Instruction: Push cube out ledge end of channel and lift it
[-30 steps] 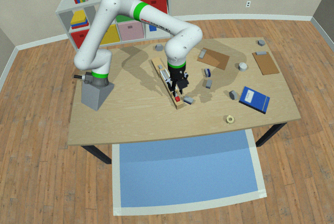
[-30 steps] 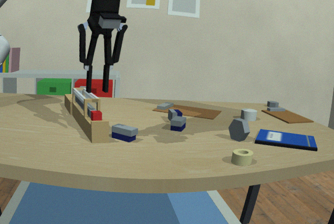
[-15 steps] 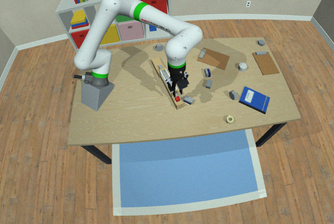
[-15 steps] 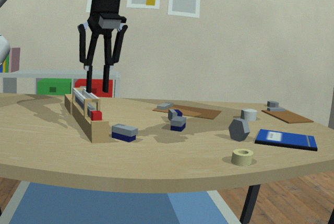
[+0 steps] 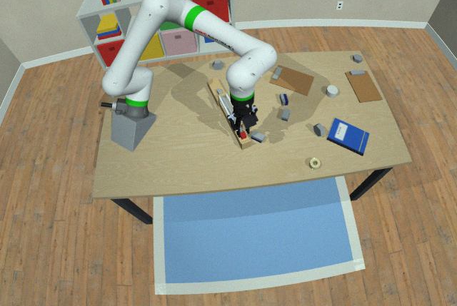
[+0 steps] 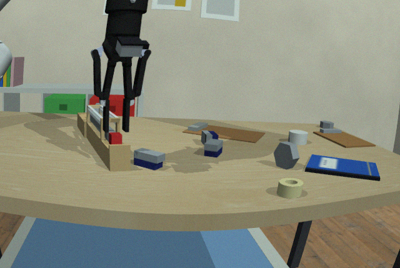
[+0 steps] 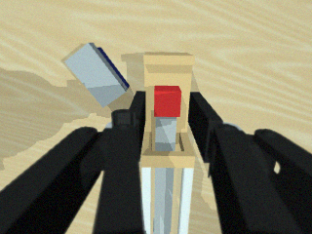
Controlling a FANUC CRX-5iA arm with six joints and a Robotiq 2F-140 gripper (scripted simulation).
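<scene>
The red cube is 5 cm below my hand. Round my hand: tape roll: 32 cm ahead, 17 cm to the right, 9 cm below; grey-and-blue block: 7 cm ahead, 1 cm to the left, 9 cm below; wooden channel: 5 cm behind, 14 cm to the left, 5 cm below.
</scene>
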